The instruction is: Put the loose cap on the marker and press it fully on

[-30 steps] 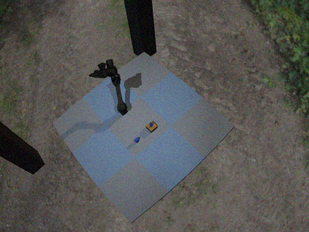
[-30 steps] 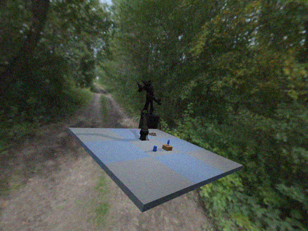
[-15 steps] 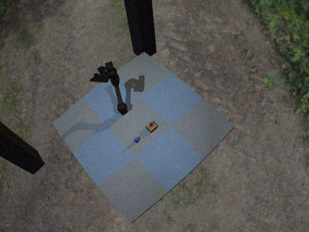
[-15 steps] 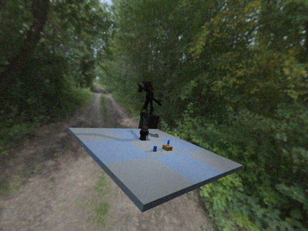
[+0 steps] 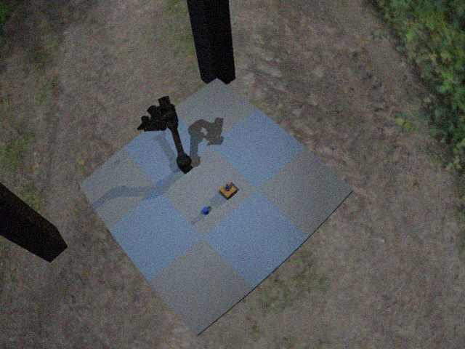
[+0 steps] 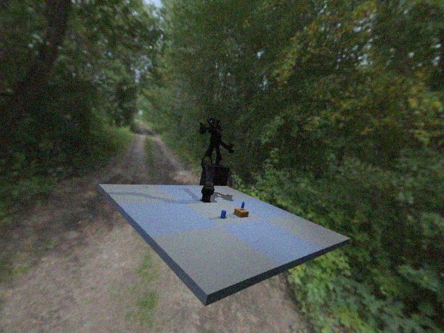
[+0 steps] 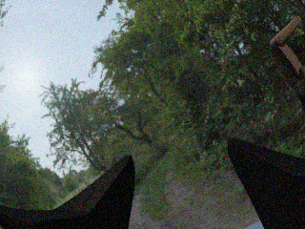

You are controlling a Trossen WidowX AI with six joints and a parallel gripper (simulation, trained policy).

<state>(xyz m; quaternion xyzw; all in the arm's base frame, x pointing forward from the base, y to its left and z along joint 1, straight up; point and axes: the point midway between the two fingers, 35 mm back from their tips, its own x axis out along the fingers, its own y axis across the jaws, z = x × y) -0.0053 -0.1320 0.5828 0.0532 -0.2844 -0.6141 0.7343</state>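
My gripper tip is now 320 mm short of the blue cap, 60 mm to the right of it and 570 mm above it. From my gripper tip the other things lie so: blue marker 310 mm ahead, 240 mm to the left, 520 mm below; holder block 310 mm ahead, 240 mm to the left, 580 mm below.
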